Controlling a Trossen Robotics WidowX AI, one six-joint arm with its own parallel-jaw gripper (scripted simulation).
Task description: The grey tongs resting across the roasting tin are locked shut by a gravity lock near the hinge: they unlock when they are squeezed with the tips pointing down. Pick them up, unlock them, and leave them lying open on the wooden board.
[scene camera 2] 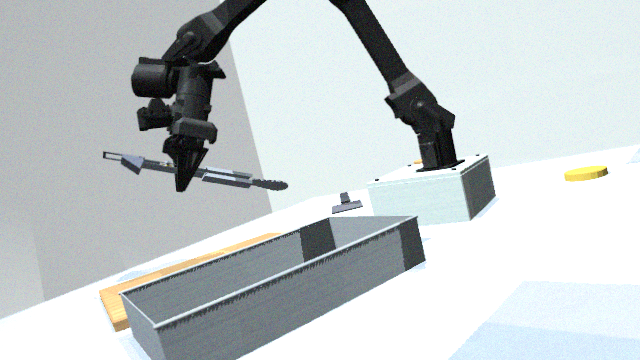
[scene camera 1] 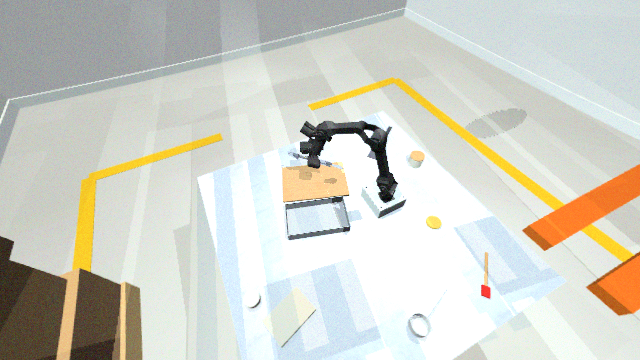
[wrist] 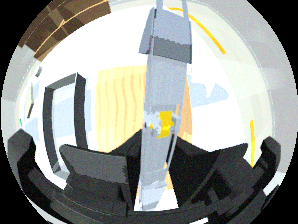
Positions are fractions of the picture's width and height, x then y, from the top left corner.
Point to a grey roasting tin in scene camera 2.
At 0.39, 0.82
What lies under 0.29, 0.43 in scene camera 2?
My gripper.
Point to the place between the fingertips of my gripper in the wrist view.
At 0.51, 0.60
